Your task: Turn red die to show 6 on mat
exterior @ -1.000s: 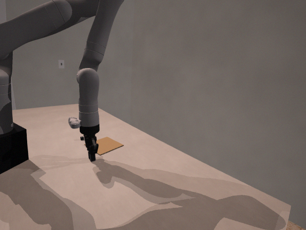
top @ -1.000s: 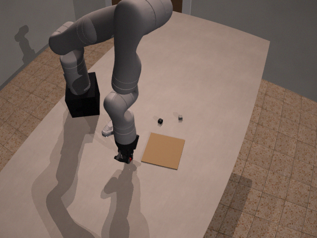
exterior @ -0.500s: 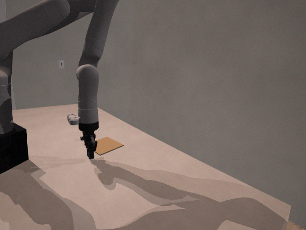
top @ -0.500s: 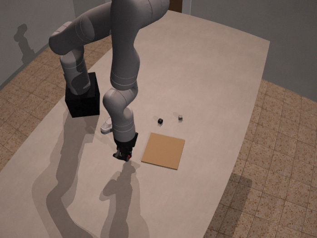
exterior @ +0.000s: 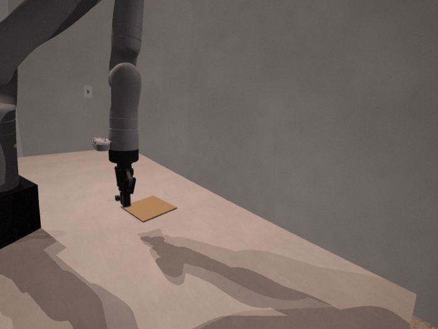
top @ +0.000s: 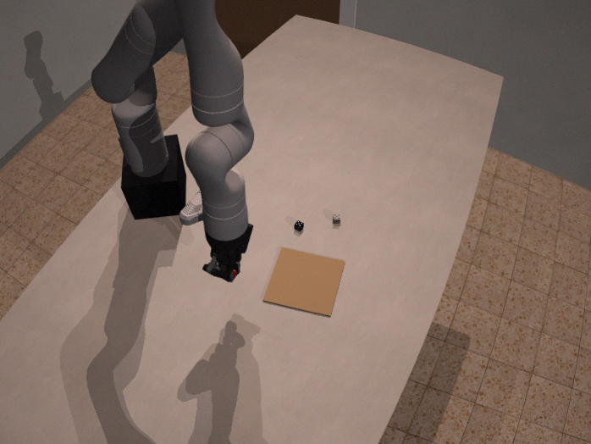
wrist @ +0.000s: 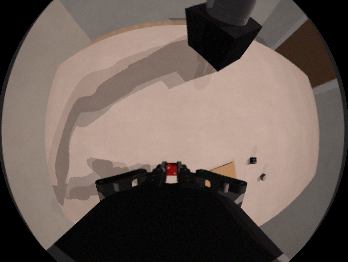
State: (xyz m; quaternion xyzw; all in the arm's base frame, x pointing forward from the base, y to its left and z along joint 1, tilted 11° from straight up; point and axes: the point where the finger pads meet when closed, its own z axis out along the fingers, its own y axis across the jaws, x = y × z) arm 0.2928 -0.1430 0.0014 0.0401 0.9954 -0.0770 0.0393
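Now: hand 11 cm short of the tan mat, 10 cm to the right of it and 10 cm above it. The rest, counted from my hand: black die (22 cm to the left, 9 cm below, 4 cm ahead); then grey die (28 cm to the left, 11 cm ahead, 9 cm below); then red die (1 cm below).
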